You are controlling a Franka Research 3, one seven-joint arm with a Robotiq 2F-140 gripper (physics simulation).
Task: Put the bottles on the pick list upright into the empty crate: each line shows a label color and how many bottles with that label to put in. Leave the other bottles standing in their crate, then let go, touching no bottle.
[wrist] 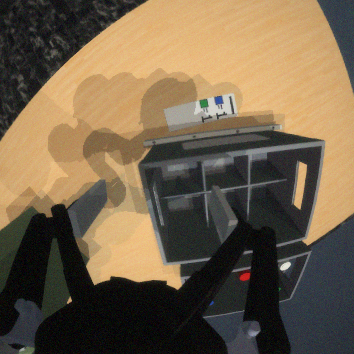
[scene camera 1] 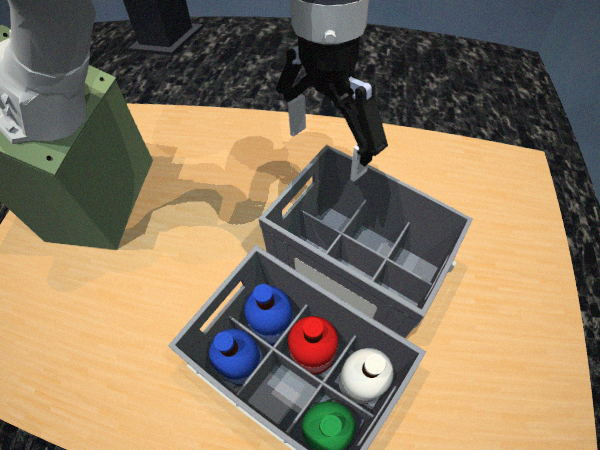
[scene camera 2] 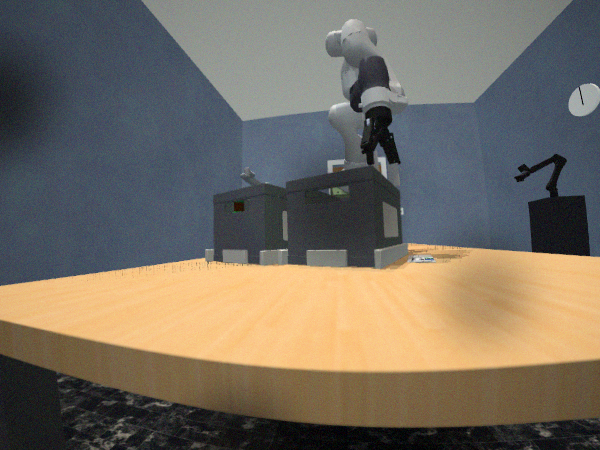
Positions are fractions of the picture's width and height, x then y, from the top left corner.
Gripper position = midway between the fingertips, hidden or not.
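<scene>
You can see my gripper in the wrist view (0.44, 0.55), and my gripper is there in scene camera 1 (0.54, 0.34) and in scene camera 2 (0.64, 0.41) as well.
</scene>
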